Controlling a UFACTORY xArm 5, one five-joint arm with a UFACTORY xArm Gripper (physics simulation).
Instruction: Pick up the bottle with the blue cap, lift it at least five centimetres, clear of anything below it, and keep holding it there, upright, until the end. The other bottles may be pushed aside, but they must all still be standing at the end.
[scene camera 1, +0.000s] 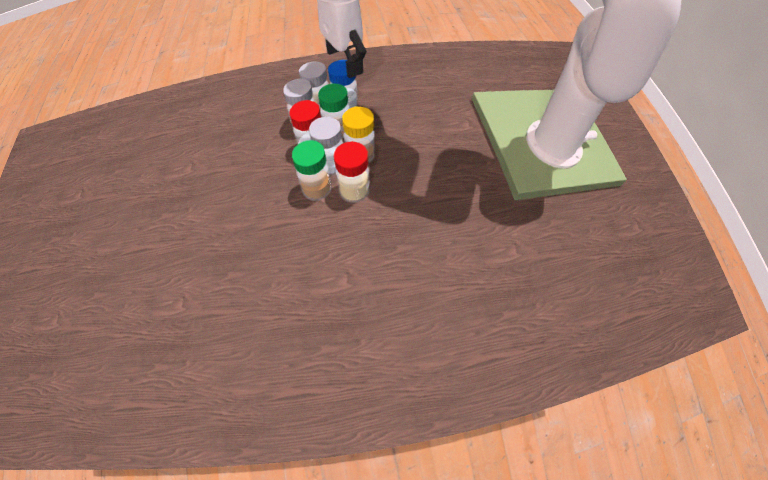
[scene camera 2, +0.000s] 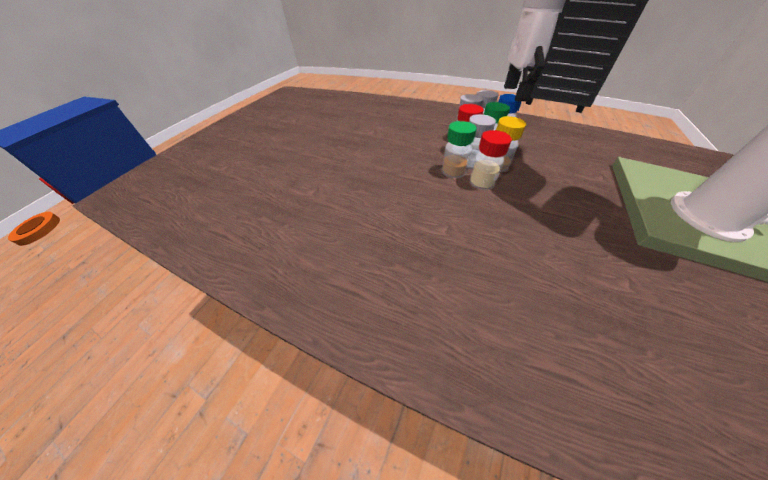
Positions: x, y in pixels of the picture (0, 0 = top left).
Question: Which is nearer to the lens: the blue-capped bottle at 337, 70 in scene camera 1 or the green-capped bottle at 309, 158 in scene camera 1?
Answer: The green-capped bottle.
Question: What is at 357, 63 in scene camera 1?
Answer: My gripper.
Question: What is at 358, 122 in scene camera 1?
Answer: A yellow-capped bottle.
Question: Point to my gripper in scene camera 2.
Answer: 515, 94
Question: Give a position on a green-capped bottle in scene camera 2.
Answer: At 461, 134
